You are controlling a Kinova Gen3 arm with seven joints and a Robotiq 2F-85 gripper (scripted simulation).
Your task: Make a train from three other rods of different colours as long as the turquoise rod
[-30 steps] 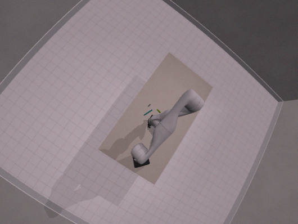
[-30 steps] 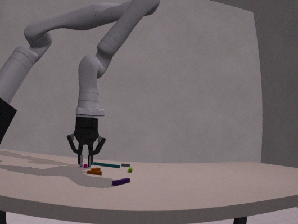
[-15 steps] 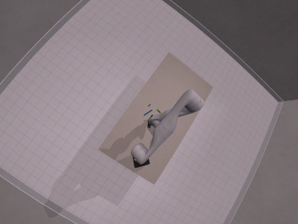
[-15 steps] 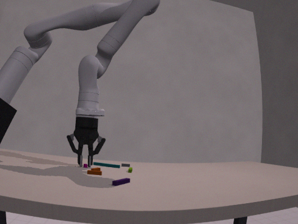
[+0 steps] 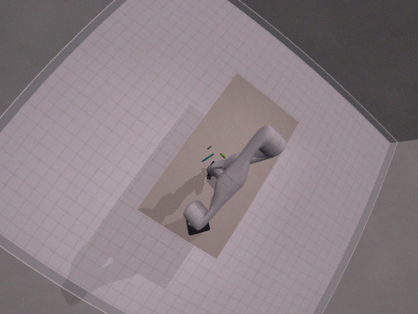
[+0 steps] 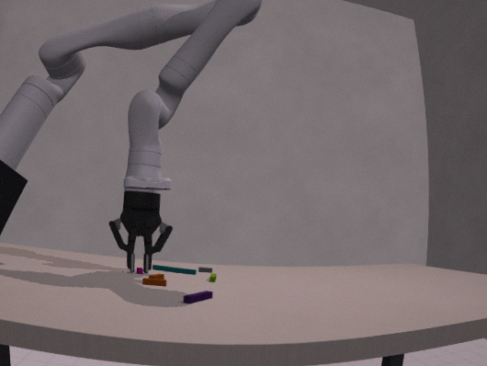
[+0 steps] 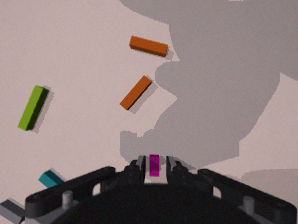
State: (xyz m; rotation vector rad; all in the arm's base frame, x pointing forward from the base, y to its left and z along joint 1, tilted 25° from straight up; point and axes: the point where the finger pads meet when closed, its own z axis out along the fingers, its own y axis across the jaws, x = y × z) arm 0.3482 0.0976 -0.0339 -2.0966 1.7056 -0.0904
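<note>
Right now my hand is 2 cm above the magenta rod. From my hand the other things lie so: grey rod (14 cm ahead, 10 cm to the left, 2 cm below); lime rod (15 cm ahead, 2 cm to the right, 2 cm below); turquoise rod (7 cm ahead, 6 cm to the left, 2 cm below).
</note>
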